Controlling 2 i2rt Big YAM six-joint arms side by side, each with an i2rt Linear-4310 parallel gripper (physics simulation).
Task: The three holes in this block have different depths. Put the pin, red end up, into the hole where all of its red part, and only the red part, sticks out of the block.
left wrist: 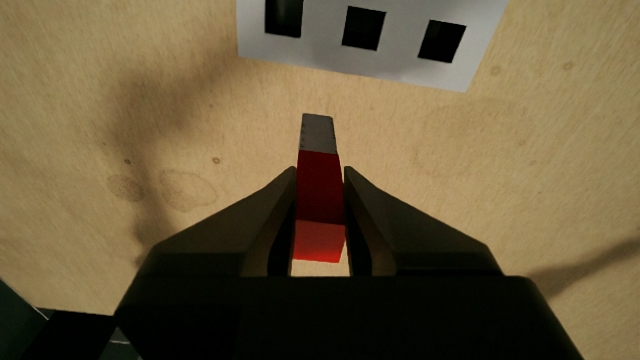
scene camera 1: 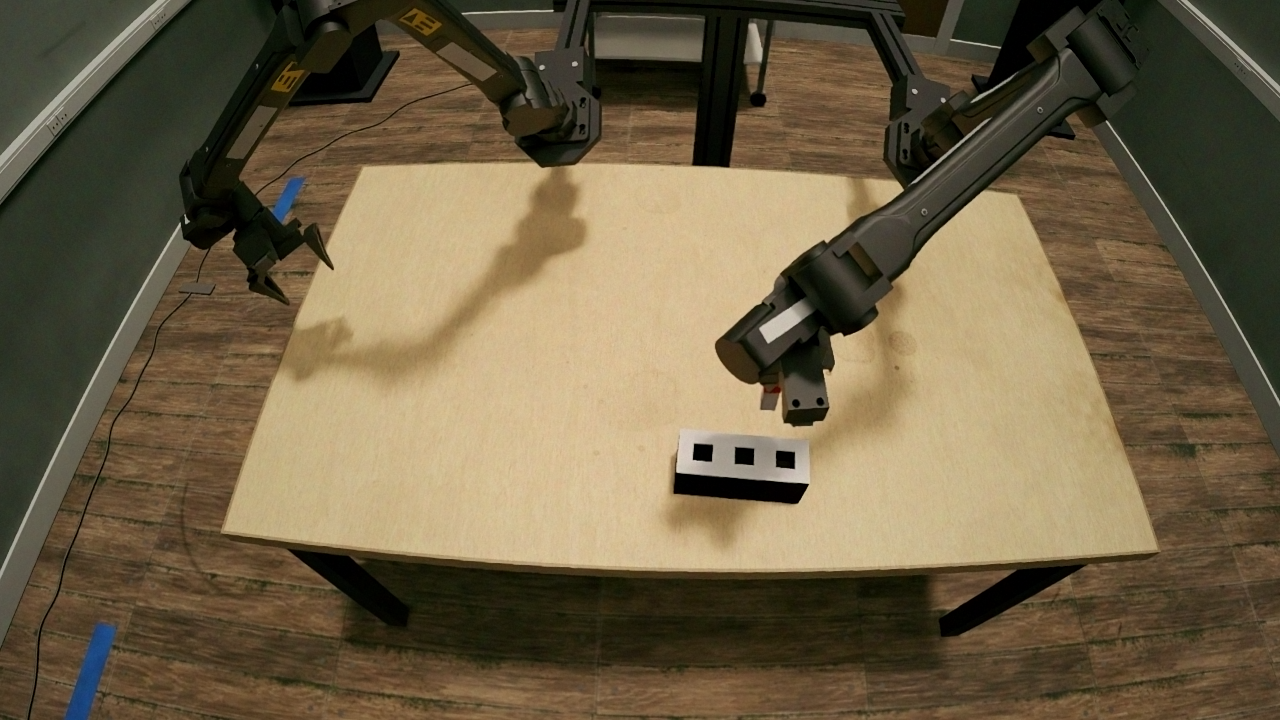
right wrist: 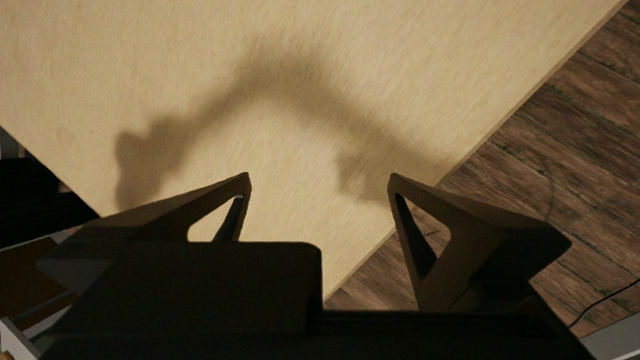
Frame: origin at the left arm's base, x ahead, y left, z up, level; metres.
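Seen in the pictures: left gripper, between the fingertips: (left wrist: 320, 178) (scene camera 1: 776, 386); right gripper, between the fingertips: (scene camera 1: 310, 286) (right wrist: 319, 180); left arm's base, origin of its link: (scene camera 1: 926, 151); right arm's base, origin of its link: (scene camera 1: 556, 122).
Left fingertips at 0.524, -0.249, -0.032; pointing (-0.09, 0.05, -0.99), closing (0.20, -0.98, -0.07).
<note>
Offsets run from my left fingertips to a thing's top centre, as dx, dy, dz. Level surfaces: height alone.
A block {+0.026, -0.017, -0.148} (scene camera 1: 742, 471) (left wrist: 320, 50) with a white top, dark sides and three square holes in a row stands near the front of the table, right of the middle in the scene view. The depths of its holes cannot be told. My left gripper (left wrist: 320, 178) is shut on the pin {-0.027, +0.000, +0.022} (scene camera 1: 769, 397) (left wrist: 321, 185). The pin's red end is up and its grey end points down. In the scene view it hangs behind the block, above the table and apart from the block. My right gripper (scene camera 1: 301, 282) (right wrist: 319, 180) is open and empty at the table's left edge.
The wooden table {dz -0.223} (scene camera 1: 501, 447) (right wrist: 300, 125) carries the block and the shadows of both arms. A black frame (scene camera 1: 716, 89) stands behind the table. A dark cable (scene camera 1: 134, 394) lies on the floor at the left.
</note>
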